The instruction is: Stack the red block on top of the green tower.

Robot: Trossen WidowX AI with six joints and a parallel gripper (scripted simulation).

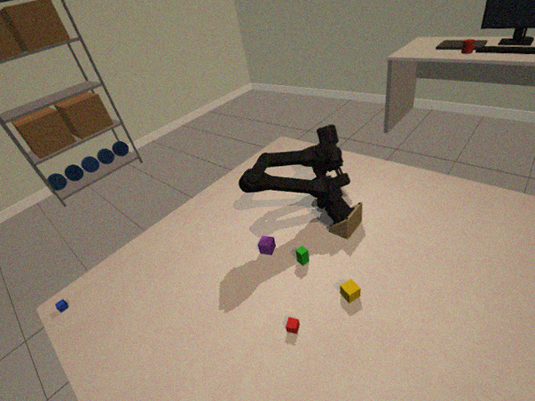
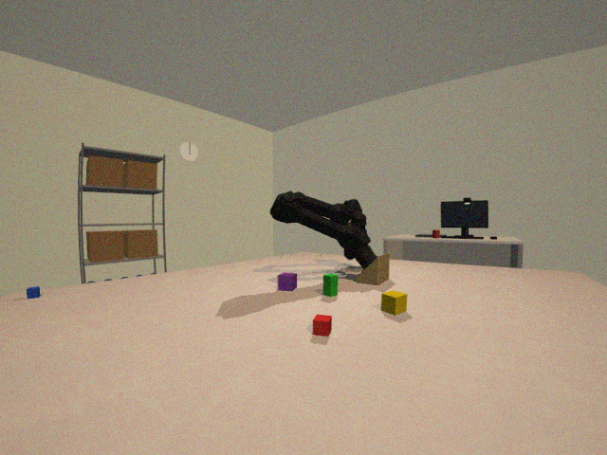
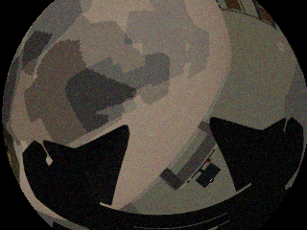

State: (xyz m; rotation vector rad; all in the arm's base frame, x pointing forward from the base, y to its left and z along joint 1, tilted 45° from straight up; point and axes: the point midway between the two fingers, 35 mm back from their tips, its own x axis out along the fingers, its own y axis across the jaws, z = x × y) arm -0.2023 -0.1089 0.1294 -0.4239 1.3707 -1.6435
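My gripper tip is 600 mm short of the red block, 270 mm to the right of it and 40 mm above it. Round my gripper tip: yellow block (440 mm ahead, 330 mm to the left, 30 mm below); purple block (440 mm ahead, 30 mm to the left, 30 mm below); small blue block (1010 mm ahead, 360 mm to the right, 40 mm below).
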